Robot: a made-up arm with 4 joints.
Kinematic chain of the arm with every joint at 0, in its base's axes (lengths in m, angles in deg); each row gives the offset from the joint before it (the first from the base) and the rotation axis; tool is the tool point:
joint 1: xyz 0 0 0.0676 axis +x
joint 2: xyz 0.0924 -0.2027 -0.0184 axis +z
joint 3: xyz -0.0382 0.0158 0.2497 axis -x
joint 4: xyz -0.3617 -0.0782 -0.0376 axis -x
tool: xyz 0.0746 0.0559 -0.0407
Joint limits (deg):
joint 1: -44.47..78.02
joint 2: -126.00..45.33
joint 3: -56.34..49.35
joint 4: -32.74..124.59
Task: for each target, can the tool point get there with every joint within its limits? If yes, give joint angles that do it. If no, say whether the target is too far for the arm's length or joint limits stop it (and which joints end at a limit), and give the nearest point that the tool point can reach.
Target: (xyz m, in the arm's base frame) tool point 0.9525 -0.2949 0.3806
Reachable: no: too far | nearest point 0.3363 -0.1225 0.1976 | short by 0.666 m
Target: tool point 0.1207 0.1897 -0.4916
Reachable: no: joint limits stop it (at a limit: joint 1, joint 2) | nearest point -0.1004 -0.1857 -0.3730 | short by 0.452 m
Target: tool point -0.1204 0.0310 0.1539
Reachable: yes | joints 9.03 -52.73 -45.91 106.69
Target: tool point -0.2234 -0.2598 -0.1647
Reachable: yes | joints 67.24 5.67 16.92 45.60
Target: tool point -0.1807 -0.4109 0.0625
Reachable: yes | joints 23.27 32.19 0.53 -4.48
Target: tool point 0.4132 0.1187 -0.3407
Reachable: no: joint limits stop it (at a limit: joint 1, joint 3) | nearest point 0.2512 0.1114 0.0651 | short by 0.437 m
